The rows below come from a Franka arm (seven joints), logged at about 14 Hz.
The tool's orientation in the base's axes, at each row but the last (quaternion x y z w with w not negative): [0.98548 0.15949 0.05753 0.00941]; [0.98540 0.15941 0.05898 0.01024]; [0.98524 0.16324 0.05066 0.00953]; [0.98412 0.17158 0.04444 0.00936]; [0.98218 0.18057 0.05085 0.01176]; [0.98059 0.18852 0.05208 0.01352]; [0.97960 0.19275 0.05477 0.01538]
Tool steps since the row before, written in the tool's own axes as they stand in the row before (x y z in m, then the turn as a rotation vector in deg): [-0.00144 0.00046 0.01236 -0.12 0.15 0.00]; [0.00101 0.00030 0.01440 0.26 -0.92 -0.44]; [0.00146 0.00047 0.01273 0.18 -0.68 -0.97]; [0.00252 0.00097 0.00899 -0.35 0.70 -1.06]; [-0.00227 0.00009 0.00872 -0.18 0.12 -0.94]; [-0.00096 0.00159 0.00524 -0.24 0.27 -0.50]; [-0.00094 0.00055 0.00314 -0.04 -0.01 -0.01]
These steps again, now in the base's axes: [0.00023 -0.00089 -0.01242 -0.07 -0.18 -0.01]; [0.00277 0.00001 -0.01417 -0.10 0.96 0.43]; [0.00284 0.00000 -0.01250 -0.15 0.70 0.96]; [0.00350 -0.00009 -0.00871 -0.19 -0.77 1.05]; [-0.00117 -0.00093 -0.00889 -0.22 -0.17 0.92]; [0.00026 -0.00187 -0.00523 -0.18 -0.34 0.49]; [-0.00030 -0.00089 -0.00319 -0.04 -0.01 0.01]
